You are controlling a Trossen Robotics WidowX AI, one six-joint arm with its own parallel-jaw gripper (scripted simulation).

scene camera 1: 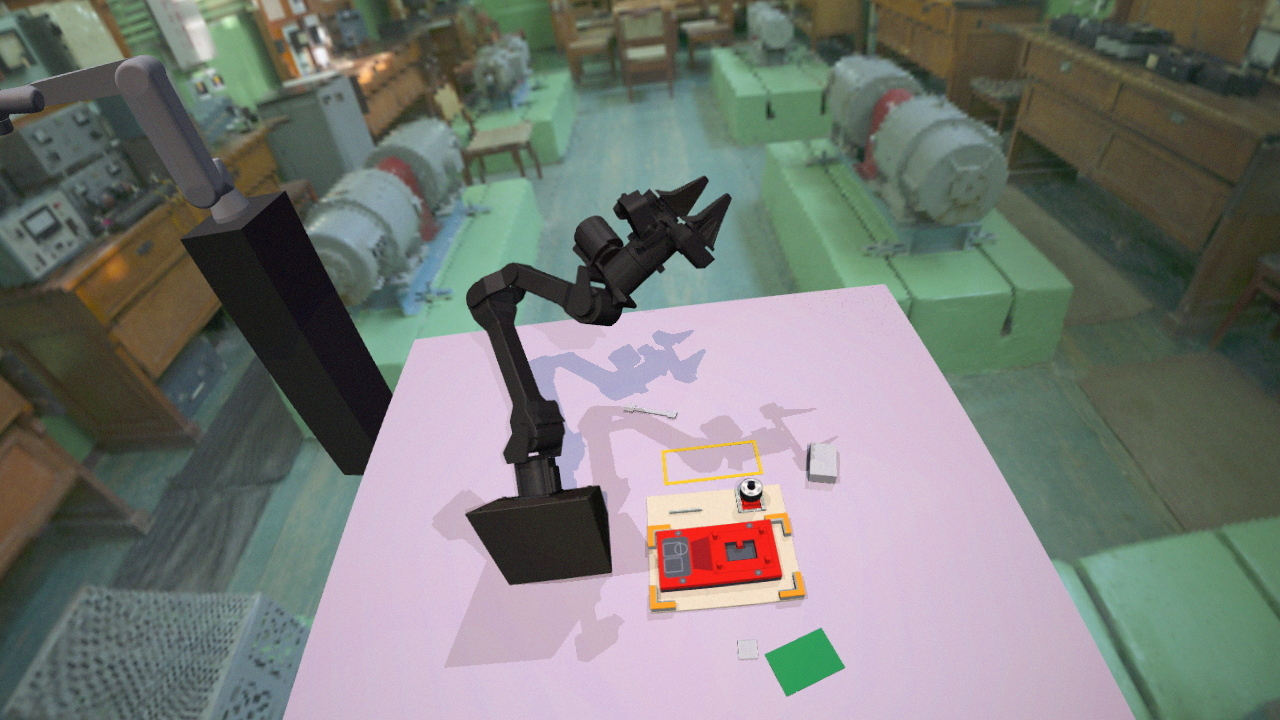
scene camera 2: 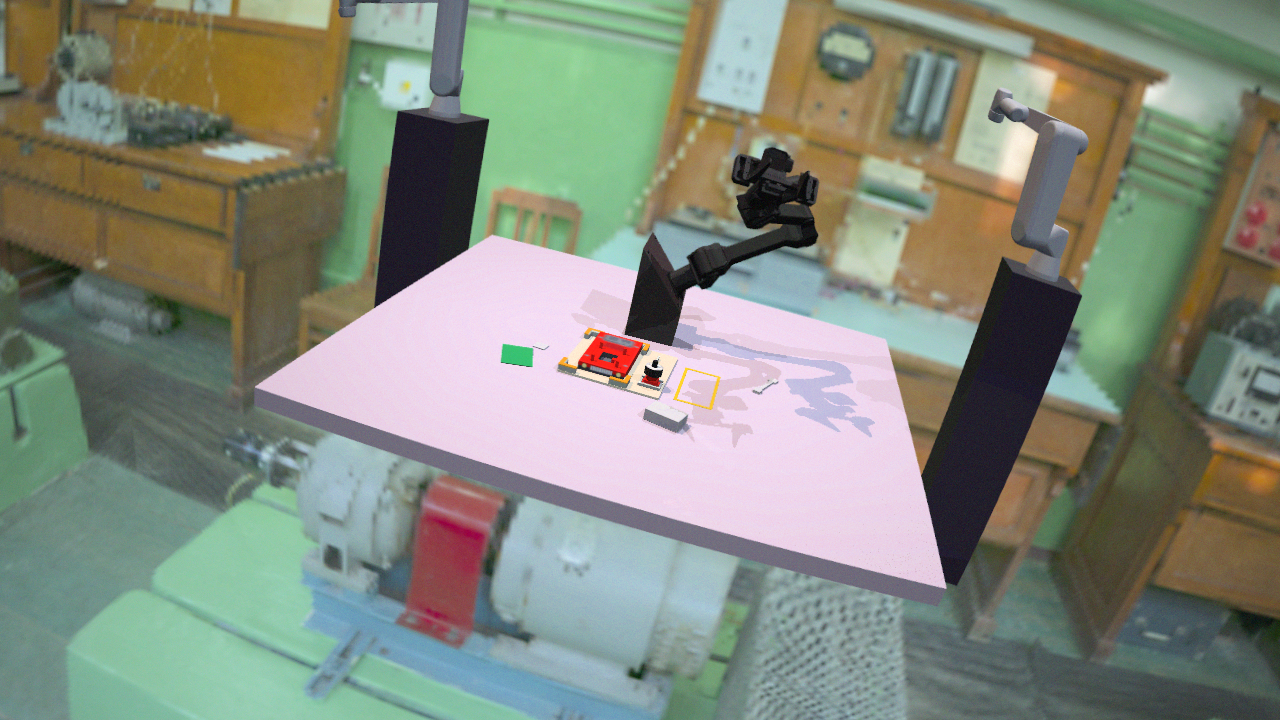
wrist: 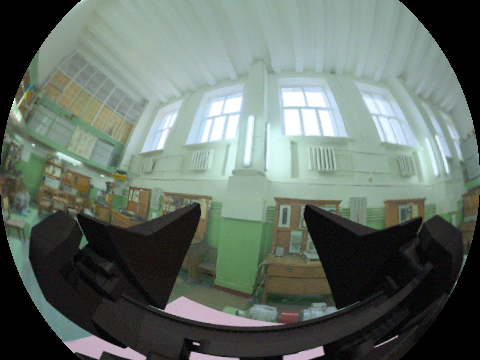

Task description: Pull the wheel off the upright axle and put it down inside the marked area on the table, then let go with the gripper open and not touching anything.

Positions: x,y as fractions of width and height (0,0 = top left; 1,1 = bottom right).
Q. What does my gripper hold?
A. Nothing.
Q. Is my gripper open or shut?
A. Open.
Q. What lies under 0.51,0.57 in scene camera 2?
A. A grey block.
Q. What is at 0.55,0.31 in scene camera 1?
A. My gripper.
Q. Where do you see a red fixture block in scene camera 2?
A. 0.48,0.49
